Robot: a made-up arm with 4 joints.
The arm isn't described. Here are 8 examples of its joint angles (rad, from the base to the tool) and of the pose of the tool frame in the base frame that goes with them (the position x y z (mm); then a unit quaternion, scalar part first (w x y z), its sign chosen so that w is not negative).
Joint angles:
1: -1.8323 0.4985 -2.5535 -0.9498
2: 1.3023 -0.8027 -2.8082 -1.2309
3: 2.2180 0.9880 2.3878 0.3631
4: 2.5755 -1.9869 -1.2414 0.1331
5: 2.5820 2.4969 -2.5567 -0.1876
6: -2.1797 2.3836 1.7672 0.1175
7: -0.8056 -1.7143 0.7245 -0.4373
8: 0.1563 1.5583 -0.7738 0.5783
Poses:
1: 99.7 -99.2 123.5 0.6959 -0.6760 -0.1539 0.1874
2: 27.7 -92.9 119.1 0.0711 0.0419 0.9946 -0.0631
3: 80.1 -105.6 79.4 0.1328 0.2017 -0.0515 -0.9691
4: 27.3 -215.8 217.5 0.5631 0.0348 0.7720 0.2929
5: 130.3 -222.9 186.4 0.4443 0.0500 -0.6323 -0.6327
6: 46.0 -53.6 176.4 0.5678 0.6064 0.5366 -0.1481
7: 86.2 -174.7 235.0 0.4898 -0.2588 -0.2997 -0.7767
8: -22.3 -84.4 256.2 0.2426 -0.8004 0.2279 -0.4985
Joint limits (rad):
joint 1: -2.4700..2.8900
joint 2: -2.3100..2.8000
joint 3: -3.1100..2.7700
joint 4: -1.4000..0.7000
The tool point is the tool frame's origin. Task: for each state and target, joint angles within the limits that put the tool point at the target. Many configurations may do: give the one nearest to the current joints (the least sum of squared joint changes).
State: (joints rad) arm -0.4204 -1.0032 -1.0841 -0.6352
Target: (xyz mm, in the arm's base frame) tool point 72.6 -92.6 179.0
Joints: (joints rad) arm 0.1144 -1.0893 -1.2699 -0.1719
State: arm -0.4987 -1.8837 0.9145 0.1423
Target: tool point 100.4 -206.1 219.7
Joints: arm -0.0826 -1.9086 1.2036 0.1342
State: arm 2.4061 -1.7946 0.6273 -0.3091
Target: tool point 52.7 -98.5 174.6
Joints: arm 2.5636 -1.8313 0.5919 0.1891
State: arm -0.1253 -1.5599 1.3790 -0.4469
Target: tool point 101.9 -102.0 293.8
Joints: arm 0.0817 -1.9972 1.4408 -1.0564
